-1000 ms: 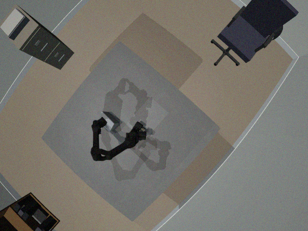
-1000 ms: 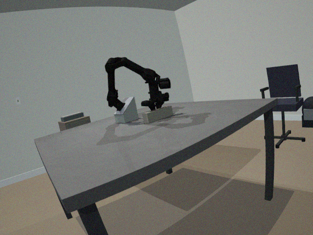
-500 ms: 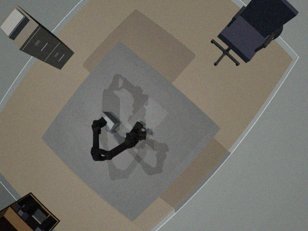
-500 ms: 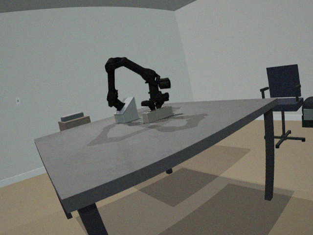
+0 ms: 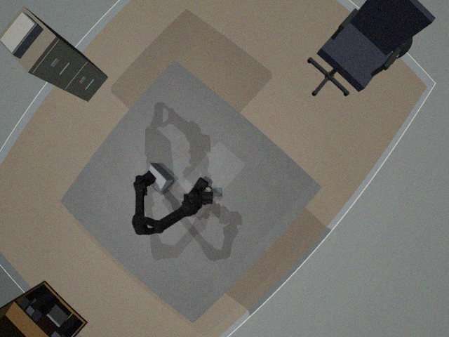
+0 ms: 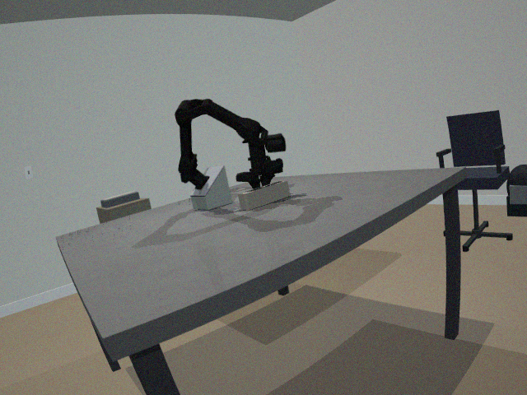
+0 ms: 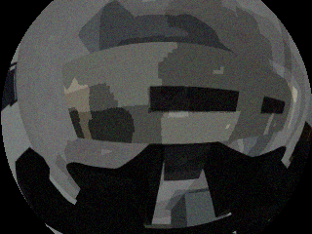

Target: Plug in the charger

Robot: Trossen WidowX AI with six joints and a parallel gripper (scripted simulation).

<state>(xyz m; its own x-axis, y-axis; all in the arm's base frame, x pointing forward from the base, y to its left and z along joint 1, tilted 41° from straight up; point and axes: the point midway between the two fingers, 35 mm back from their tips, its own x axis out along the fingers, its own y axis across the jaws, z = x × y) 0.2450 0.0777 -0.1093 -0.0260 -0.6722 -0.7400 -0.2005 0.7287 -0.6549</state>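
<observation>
My gripper tip is now 2 cm short of the two-prong charger and 1 cm below it.
</observation>
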